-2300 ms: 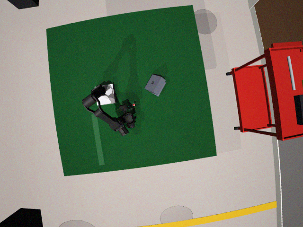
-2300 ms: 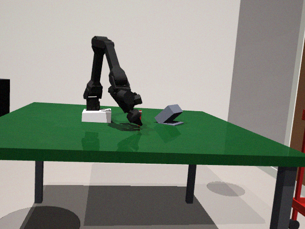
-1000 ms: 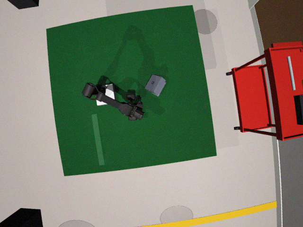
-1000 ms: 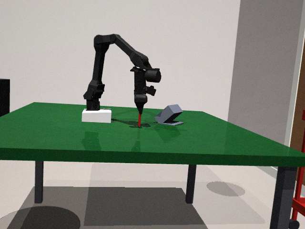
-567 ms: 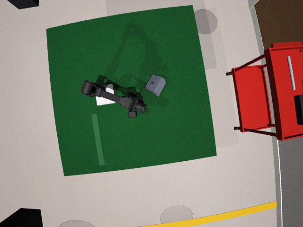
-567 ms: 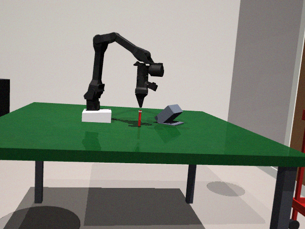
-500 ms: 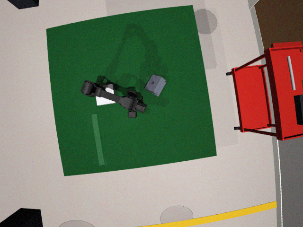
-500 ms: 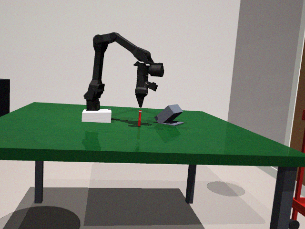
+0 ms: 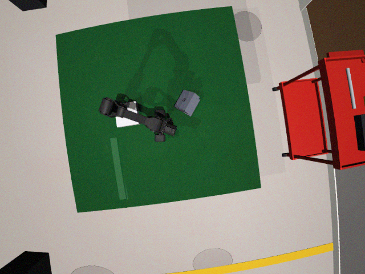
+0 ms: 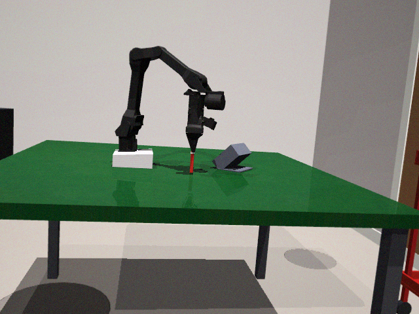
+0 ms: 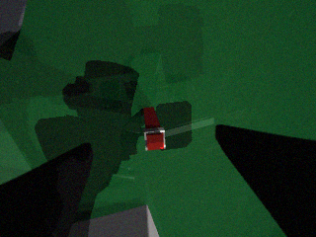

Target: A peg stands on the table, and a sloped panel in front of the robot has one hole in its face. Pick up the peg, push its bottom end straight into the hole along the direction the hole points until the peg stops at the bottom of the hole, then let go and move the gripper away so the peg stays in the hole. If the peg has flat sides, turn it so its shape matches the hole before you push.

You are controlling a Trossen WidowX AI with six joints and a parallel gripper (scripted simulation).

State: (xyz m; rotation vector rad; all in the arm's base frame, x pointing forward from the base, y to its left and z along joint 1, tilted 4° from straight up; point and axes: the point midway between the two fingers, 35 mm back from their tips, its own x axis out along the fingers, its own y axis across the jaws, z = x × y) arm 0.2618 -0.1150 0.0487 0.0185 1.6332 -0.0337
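Right now the red square peg is 20 mm below my gripper tip. The rest, counted from my gripper tip: grey sloped panel: 160 mm ahead, 150 mm to the left, 30 mm below.
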